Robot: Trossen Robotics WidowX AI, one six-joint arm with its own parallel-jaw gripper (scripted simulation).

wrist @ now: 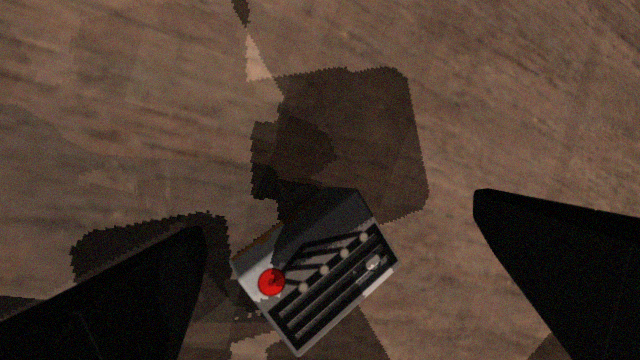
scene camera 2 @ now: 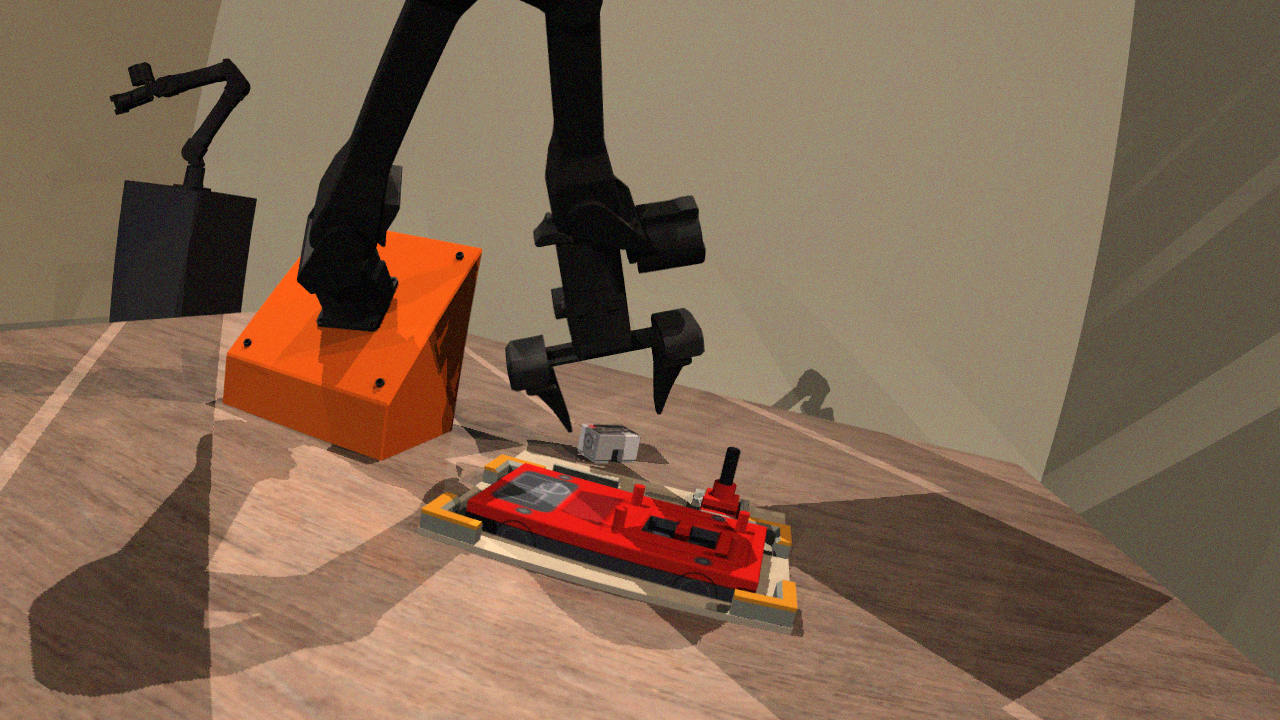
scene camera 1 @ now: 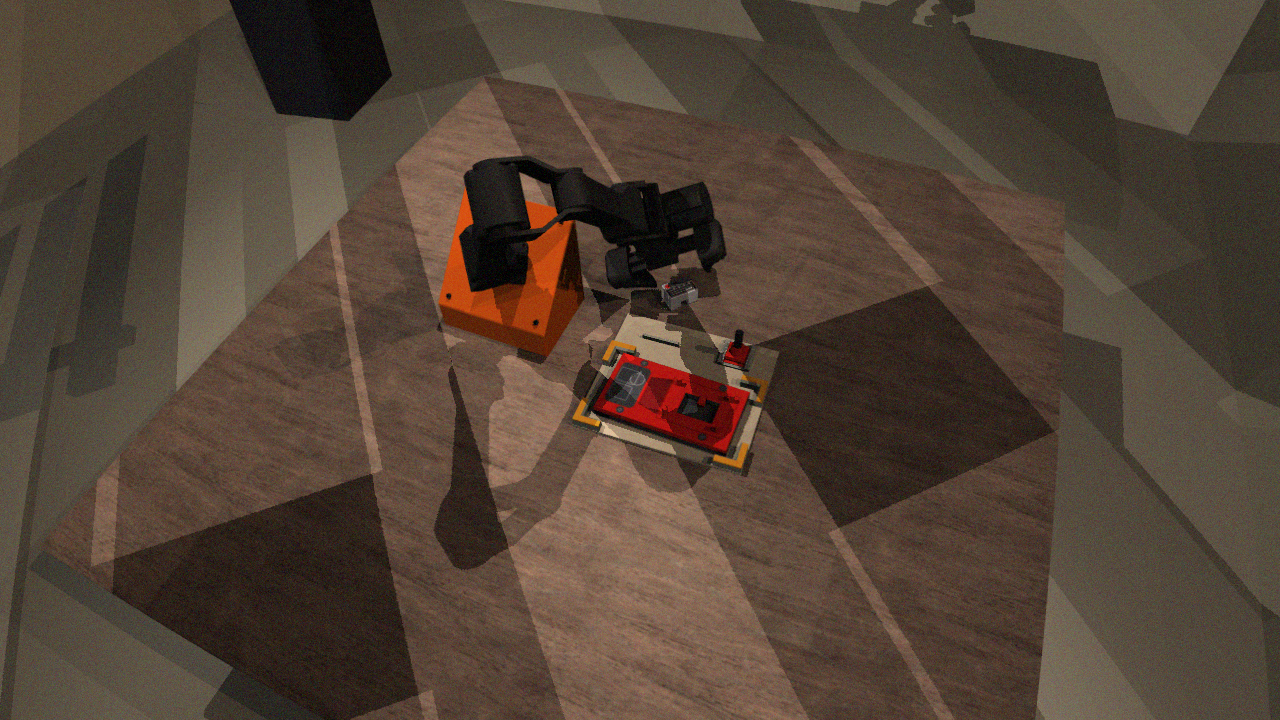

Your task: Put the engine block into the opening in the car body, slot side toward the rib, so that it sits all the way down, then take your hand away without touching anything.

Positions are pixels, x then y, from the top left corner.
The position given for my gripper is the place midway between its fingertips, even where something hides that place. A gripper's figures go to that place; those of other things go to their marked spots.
Scene:
My gripper (scene camera 2: 614, 421): 0.74 m from the lens. A red car body (scene camera 2: 706, 554): 0.48 m from the lens. An engine block (scene camera 2: 599, 443) is 0.70 m from the lens. The marked spots on the red car body and the engine block are 0.25 m apart.

